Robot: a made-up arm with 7 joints. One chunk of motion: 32 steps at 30 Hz.
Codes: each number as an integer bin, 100 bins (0 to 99) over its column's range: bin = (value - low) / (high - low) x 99, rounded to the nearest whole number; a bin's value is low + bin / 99 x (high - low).
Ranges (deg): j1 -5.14..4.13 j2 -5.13..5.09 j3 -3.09..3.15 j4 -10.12..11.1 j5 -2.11..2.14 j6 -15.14..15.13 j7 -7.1..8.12
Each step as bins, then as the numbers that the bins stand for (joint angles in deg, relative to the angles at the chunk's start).
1 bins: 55 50 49 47 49 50 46
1 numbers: 0.01 0.03 0.00 -0.05 -0.01 0.15 -0.03
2 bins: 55 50 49 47 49 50 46
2 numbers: 0.01 0.03 0.00 -0.05 -0.01 0.15 -0.03
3 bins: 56 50 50 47 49 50 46
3 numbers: 0.10 0.03 0.06 -0.05 -0.01 0.15 -0.03
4 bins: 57 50 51 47 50 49 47
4 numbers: 0.20 0.03 0.12 -0.05 0.04 -0.16 0.13
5 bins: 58 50 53 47 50 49 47
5 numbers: 0.29 0.03 0.25 -0.05 0.04 -0.16 0.13
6 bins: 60 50 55 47 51 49 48
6 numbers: 0.48 0.03 0.38 -0.05 0.08 -0.16 0.28
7 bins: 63 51 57 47 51 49 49
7 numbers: 0.76 0.13 0.50 -0.05 0.08 -0.16 0.43
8 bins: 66 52 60 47 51 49 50
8 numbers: 1.04 0.24 0.69 -0.05 0.08 -0.16 0.59
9 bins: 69 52 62 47 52 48 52
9 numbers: 1.32 0.24 0.82 -0.05 0.12 -0.46 0.89
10 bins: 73 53 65 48 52 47 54
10 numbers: 1.70 0.34 1.01 0.17 0.12 -0.77 1.20
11 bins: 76 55 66 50 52 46 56
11 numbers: 1.98 0.55 1.07 0.60 0.12 -1.08 1.51
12 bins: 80 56 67 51 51 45 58
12 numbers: 2.35 0.65 1.13 0.81 0.08 -1.38 1.82
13 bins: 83 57 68 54 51 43 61
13 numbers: 2.63 0.75 1.20 1.45 0.08 -1.99 2.28
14 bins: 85 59 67 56 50 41 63
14 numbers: 2.82 0.96 1.13 1.88 0.04 -2.60 2.59
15 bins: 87 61 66 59 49 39 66
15 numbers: 3.01 1.17 1.07 2.53 -0.01 -3.22 3.05
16 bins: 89 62 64 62 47 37 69
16 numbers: 3.19 1.27 0.94 3.17 -0.09 -3.83 3.51
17 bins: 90 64 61 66 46 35 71
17 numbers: 3.29 1.48 0.75 4.03 -0.14 -4.44 3.82
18 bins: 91 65 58 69 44 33 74
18 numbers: 3.38 1.58 0.57 4.67 -0.22 -5.05 4.28
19 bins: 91 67 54 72 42 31 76
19 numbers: 3.38 1.79 0.31 5.31 -0.31 -5.66 4.58
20 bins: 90 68 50 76 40 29 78
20 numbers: 3.29 1.89 0.06 6.17 -0.39 -6.27 4.89
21 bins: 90 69 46 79 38 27 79
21 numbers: 3.29 1.99 -0.19 6.81 -0.48 -6.88 5.05
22 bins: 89 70 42 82 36 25 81
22 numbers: 3.19 2.10 -0.44 7.46 -0.56 -7.50 5.35
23 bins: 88 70 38 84 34 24 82
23 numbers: 3.10 2.10 -0.69 7.88 -0.65 -7.80 5.51
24 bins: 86 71 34 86 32 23 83
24 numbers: 2.91 2.20 -0.95 8.31 -0.74 -8.11 5.66
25 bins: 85 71 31 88 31 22 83
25 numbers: 2.82 2.20 -1.14 8.74 -0.78 -8.41 5.66
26 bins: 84 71 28 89 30 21 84
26 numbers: 2.73 2.20 -1.33 8.96 -0.82 -8.72 5.81
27 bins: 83 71 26 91 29 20 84
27 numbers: 2.63 2.20 -1.45 9.39 -0.87 -9.02 5.81
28 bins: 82 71 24 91 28 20 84
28 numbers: 2.54 2.20 -1.58 9.39 -0.91 -9.02 5.81
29 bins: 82 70 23 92 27 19 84
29 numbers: 2.54 2.10 -1.64 9.60 -0.95 -9.33 5.81
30 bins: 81 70 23 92 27 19 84
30 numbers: 2.44 2.10 -1.64 9.60 -0.95 -9.33 5.81
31 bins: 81 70 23 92 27 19 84
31 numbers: 2.44 2.10 -1.64 9.60 -0.95 -9.33 5.81
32 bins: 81 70 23 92 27 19 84
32 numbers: 2.44 2.10 -1.64 9.60 -0.95 -9.33 5.81
